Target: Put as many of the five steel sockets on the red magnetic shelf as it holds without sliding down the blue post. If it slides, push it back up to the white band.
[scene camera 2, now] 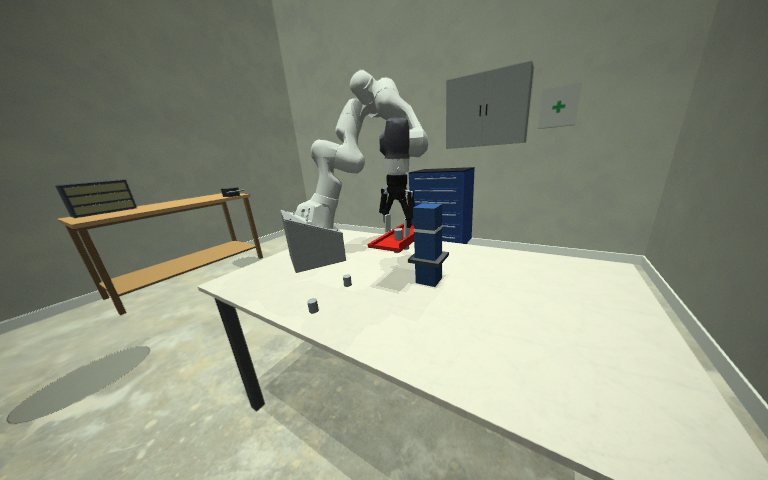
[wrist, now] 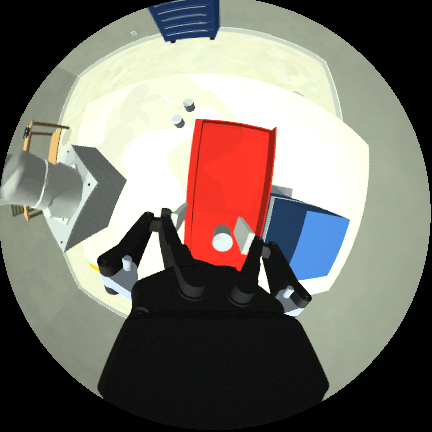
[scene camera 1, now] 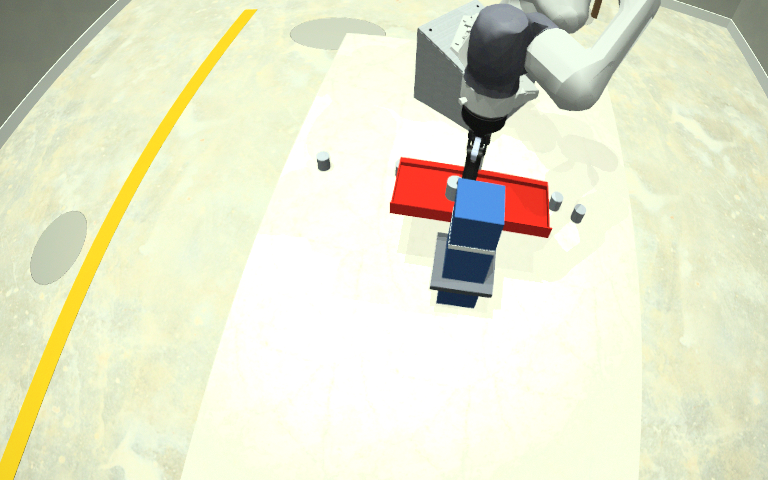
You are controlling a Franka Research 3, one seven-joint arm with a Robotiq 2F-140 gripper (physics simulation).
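The red shelf [scene camera 1: 526, 203] [scene camera 2: 385, 245] [wrist: 230, 165] hangs on the far side of the blue post [scene camera 1: 480, 203] [scene camera 2: 428, 244] [wrist: 320, 245], near the height of the white band [scene camera 1: 471, 247] [scene camera 2: 433, 230]. One steel socket [scene camera 1: 453, 189] [scene camera 2: 398, 234] [wrist: 222, 241] stands upright on it. My gripper [scene camera 2: 397, 226] [wrist: 210, 217] is open around this socket, with gaps to it; the post partly hides the fingers in scene camera 1. Off the shelf stand a socket [scene camera 1: 323, 161] [scene camera 2: 312, 305], a second [scene camera 1: 397, 169] [scene camera 2: 347, 280] partly hidden behind the shelf, a third [scene camera 1: 556, 201] [wrist: 178, 121] and a fourth [scene camera 1: 577, 213] [wrist: 188, 105].
A grey collar [scene camera 1: 489, 286] [scene camera 2: 428, 259] surrounds the post below the band. The grey robot base [scene camera 1: 436, 73] [scene camera 2: 314, 246] [wrist: 102, 185] stands on the white table [scene camera 1: 339, 367] [scene camera 2: 509, 339]. A wooden bench [scene camera 2: 164, 209] and blue drawer cabinet [scene camera 2: 465, 203] [wrist: 190, 20] stand beyond the table.
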